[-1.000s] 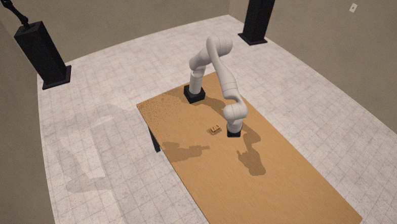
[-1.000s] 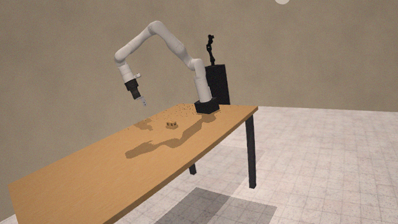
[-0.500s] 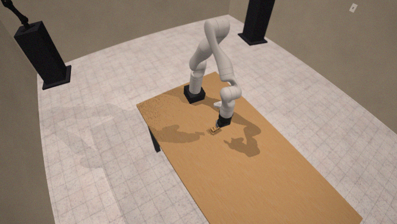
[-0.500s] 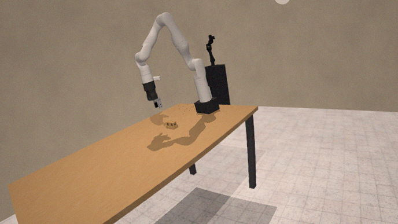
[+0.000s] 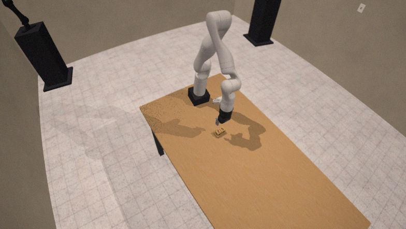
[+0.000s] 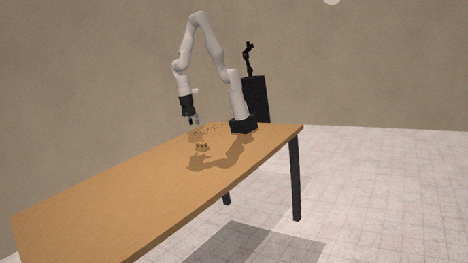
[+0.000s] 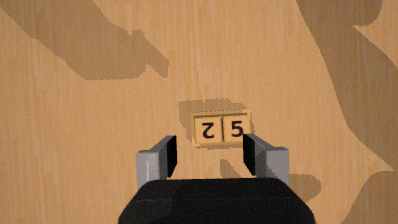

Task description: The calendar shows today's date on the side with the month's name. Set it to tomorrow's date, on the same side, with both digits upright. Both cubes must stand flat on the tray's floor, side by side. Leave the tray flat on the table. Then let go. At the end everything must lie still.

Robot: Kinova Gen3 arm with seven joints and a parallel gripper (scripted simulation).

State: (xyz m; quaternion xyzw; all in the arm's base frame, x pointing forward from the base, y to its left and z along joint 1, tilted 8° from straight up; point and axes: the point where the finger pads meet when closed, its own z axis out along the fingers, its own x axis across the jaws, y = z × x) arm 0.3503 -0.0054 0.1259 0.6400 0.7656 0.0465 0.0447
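My gripper is now 14 cm above the wooden date cube. The rest, counted from my hand: wooden tray (16 cm below, 2 cm to the left, 1 cm behind).
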